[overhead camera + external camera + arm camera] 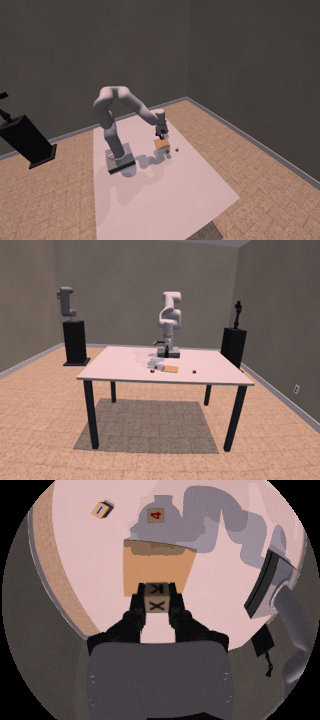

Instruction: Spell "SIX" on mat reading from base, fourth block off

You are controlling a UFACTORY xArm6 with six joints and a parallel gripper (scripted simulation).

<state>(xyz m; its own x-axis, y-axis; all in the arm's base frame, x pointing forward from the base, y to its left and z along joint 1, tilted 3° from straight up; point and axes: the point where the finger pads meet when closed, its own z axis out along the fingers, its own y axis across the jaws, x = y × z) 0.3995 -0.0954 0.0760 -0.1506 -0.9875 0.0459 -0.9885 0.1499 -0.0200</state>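
Right now the tan mat is 1 cm ahead of my hand, 4 cm to the left of it and 12 cm below it.
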